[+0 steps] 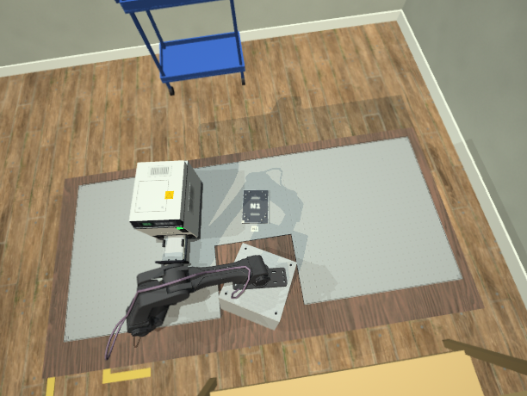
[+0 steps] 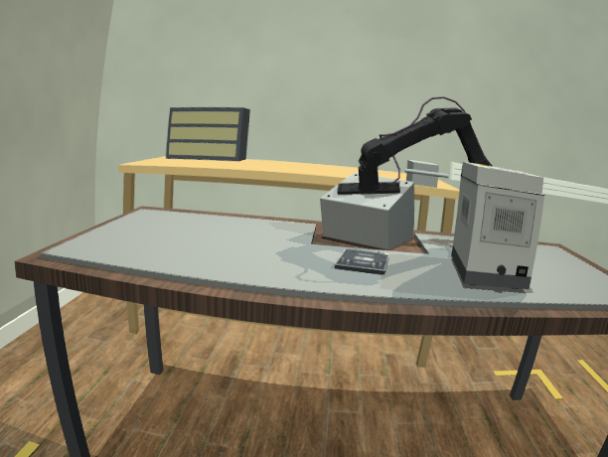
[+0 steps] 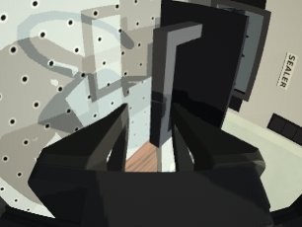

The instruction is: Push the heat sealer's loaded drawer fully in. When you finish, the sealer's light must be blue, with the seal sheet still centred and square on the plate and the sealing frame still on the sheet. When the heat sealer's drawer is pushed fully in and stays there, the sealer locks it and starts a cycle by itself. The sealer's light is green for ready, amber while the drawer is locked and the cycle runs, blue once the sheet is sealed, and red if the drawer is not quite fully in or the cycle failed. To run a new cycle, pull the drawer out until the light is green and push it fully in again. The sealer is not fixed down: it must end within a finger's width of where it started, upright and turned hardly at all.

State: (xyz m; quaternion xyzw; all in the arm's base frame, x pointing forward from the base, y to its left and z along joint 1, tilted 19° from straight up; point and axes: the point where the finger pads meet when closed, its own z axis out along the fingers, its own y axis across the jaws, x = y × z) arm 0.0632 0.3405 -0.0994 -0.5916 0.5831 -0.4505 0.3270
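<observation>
Now: hand 120 mm short of the sealer drawer and 20 mm above it. The rest, counted from my hand: dark plate: 280 mm ahead, 360 mm to the right, 80 mm below.
</observation>
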